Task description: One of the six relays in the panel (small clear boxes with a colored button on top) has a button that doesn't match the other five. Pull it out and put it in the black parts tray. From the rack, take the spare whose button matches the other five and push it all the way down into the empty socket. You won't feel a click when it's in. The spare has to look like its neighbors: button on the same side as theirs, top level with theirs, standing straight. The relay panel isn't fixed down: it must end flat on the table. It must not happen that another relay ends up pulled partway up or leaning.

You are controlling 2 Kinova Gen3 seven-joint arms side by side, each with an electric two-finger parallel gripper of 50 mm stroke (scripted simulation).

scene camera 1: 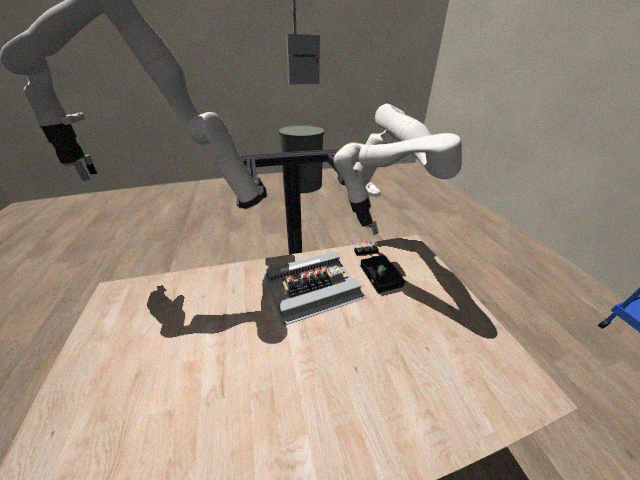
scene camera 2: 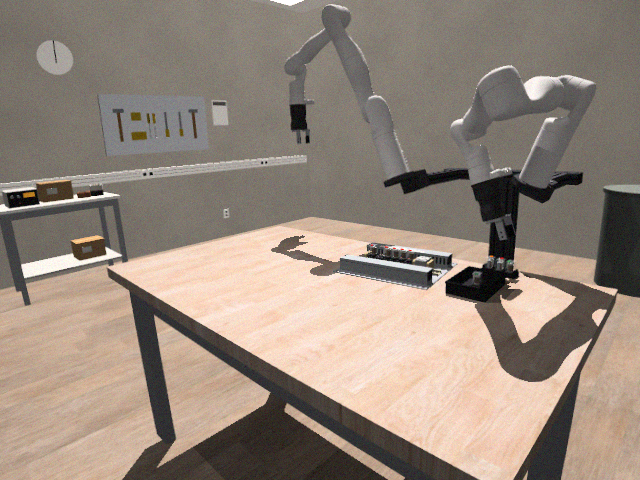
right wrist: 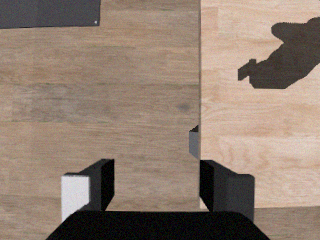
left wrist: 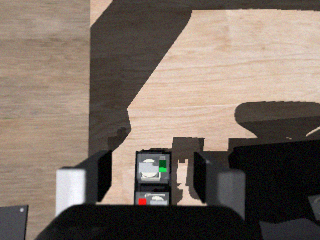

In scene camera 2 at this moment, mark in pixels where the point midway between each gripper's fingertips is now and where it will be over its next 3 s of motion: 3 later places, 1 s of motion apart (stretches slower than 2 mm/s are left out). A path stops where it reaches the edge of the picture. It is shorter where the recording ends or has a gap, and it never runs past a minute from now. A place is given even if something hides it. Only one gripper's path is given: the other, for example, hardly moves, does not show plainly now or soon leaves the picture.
The left gripper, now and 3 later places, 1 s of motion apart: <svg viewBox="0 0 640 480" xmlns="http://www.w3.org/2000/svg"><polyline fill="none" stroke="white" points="507,237 505,236 503,240 502,259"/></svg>
